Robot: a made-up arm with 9 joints.
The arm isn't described. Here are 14 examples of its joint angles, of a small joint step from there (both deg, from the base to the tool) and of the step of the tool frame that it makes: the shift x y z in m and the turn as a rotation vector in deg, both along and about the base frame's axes.
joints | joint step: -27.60 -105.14 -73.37 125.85 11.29 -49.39 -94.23 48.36 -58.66 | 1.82 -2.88 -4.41 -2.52 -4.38 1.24 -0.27 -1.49 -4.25
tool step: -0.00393 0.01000 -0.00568 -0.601 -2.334 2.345
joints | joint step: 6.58 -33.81 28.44 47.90 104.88 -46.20 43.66 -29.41 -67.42 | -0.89 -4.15 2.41 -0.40 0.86 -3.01 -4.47 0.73 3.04
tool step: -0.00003 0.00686 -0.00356 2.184 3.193 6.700
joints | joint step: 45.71 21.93 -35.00 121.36 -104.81 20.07 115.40 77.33 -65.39 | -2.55 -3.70 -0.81 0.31 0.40 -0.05 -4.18 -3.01 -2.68
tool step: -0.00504 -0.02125 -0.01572 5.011 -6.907 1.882
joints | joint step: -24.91 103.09 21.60 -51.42 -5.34 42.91 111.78 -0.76 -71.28 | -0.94 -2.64 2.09 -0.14 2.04 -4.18 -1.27 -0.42 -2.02
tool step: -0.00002 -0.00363 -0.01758 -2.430 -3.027 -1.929
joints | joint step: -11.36 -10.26 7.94 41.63 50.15 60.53 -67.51 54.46 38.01 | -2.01 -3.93 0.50 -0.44 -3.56 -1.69 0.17 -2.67 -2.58
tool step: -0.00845 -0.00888 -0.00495 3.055 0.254 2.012
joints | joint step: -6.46 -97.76 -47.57 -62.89 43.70 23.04 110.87 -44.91 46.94 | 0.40 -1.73 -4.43 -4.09 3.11 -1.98 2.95 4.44 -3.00
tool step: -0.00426 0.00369 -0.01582 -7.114 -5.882 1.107
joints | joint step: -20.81 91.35 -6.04 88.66 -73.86 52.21 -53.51 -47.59 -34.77 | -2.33 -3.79 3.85 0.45 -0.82 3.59 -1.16 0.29 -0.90
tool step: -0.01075 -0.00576 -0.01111 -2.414 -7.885 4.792
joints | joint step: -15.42 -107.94 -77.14 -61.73 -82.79 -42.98 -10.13 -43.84 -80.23 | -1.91 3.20 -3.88 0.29 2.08 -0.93 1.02 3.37 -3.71
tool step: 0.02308 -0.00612 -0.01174 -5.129 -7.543 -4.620
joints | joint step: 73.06 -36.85 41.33 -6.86 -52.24 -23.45 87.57 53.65 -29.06 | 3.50 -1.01 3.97 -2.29 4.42 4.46 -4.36 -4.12 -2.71
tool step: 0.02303 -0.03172 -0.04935 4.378 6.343 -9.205
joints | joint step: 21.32 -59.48 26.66 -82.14 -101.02 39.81 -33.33 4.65 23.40 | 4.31 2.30 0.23 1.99 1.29 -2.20 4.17 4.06 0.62
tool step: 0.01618 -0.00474 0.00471 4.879 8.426 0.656
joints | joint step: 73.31 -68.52 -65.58 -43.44 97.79 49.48 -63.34 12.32 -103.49 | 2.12 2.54 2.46 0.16 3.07 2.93 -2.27 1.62 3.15
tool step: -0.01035 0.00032 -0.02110 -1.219 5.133 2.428
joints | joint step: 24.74 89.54 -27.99 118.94 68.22 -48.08 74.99 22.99 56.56 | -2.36 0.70 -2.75 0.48 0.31 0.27 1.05 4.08 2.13
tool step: -0.00985 0.00553 0.00647 -3.578 -2.466 -0.348
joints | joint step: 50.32 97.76 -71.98 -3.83 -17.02 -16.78 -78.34 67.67 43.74 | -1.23 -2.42 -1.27 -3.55 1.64 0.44 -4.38 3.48 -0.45
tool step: 0.00984 0.00165 0.00032 5.721 -2.433 -0.497
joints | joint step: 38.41 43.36 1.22 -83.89 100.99 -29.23 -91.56 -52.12 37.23 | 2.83 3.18 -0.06 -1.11 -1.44 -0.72 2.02 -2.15 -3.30
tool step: -0.01882 -0.00841 -0.00662 -3.339 6.516 -1.485
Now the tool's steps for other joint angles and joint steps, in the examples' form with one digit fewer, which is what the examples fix.
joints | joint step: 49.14 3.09 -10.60 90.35 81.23 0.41 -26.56 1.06 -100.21 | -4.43 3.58 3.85 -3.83 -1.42 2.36 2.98 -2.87 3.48
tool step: -0.0465 0.0111 0.0130 -2.21 -6.77 -13.38
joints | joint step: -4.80 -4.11 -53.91 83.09 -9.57 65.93 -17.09 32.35 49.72 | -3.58 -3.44 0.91 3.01 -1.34 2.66 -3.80 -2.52 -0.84
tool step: 0.0043 0.0006 -0.0190 6.06 -0.70 3.07
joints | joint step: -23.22 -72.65 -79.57 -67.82 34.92 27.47 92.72 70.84 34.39 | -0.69 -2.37 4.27 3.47 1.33 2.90 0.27 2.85 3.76
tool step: 0.0012 0.0073 -0.0048 -3.01 6.68 0.22
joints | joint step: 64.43 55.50 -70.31 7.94 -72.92 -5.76 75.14 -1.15 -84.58 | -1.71 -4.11 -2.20 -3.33 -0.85 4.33 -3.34 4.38 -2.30
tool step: -0.0006 0.0232 0.0018 6.91 -2.12 -6.88
